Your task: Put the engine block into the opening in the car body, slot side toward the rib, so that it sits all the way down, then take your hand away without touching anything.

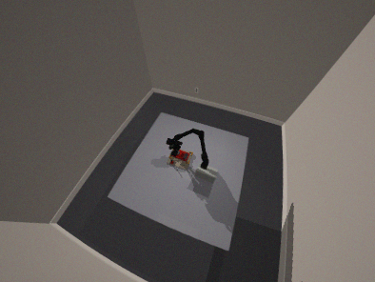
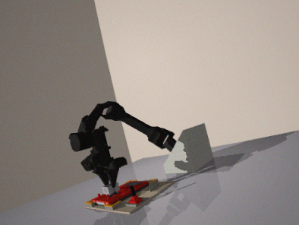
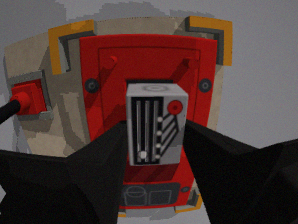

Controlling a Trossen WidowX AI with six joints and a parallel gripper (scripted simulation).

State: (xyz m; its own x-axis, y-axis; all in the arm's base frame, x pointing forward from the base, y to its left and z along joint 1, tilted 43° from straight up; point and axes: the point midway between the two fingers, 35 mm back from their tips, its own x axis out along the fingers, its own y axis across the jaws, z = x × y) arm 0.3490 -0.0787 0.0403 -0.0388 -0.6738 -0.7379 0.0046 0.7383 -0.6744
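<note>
My gripper tip is now 10 mm above the engine block.
</note>
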